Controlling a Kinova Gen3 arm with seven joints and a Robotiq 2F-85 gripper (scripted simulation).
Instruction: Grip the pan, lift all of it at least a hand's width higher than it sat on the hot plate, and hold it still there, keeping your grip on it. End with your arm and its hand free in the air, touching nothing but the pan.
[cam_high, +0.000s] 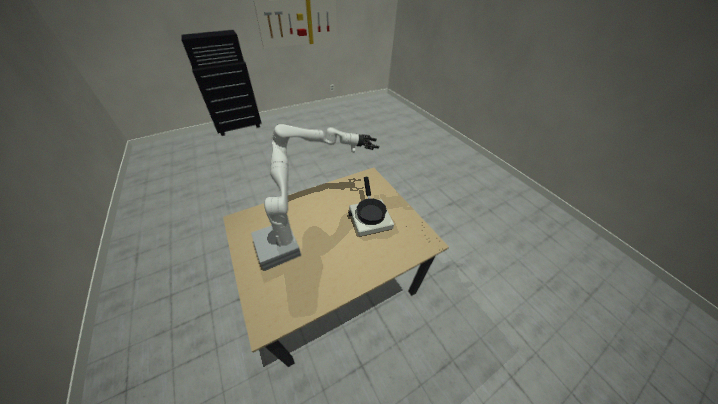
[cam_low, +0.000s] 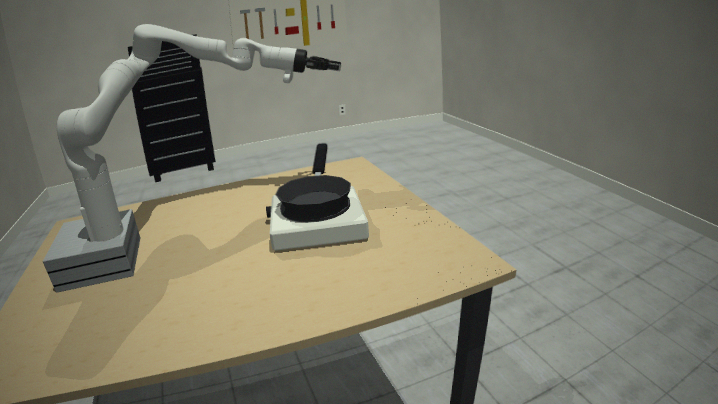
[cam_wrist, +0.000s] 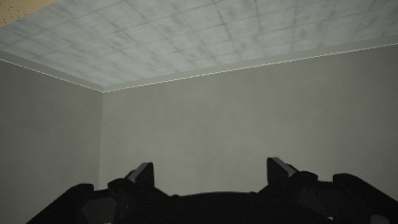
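Right now the black pan is 19 cm behind my hand, 21 cm to the right of it and 29 cm below it. The rest, counted from my hand: white hot plate (24 cm behind, 26 cm to the right, 35 cm below).
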